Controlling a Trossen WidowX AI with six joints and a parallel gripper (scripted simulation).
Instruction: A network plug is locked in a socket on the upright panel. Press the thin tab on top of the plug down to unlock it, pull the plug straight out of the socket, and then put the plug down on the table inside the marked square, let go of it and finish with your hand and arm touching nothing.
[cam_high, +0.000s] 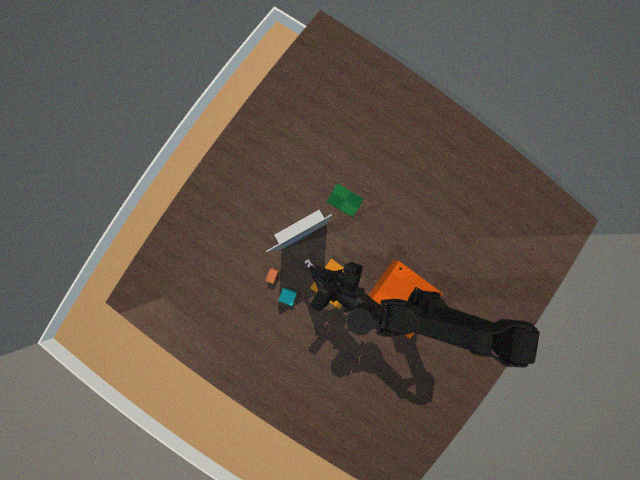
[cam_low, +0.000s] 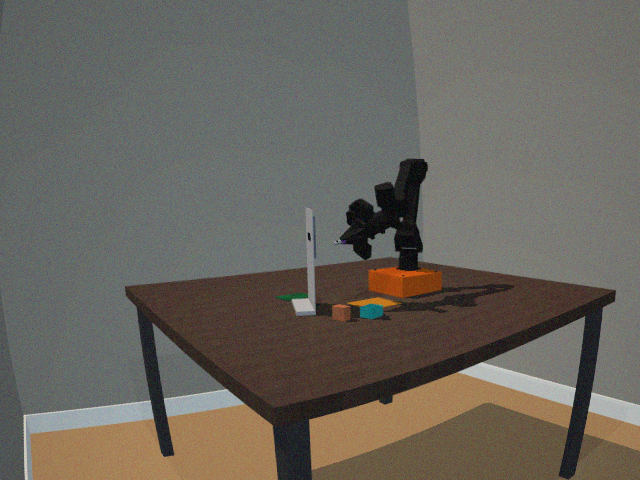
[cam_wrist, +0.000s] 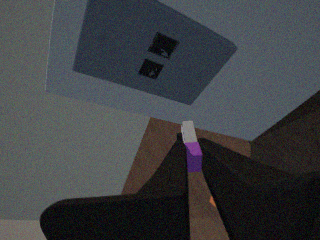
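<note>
The yellow marked square lies 19 cm below my gripper tip, 10 cm behind it and 3 cm to the left of it. From my gripper tip the other things lie so: purple network plug (right at my gripper tip); then orange cube (18 cm below, 10 cm to the left, 9 cm ahead); then white upright panel (7 cm ahead, 6 cm to the right, 6 cm below).
</note>
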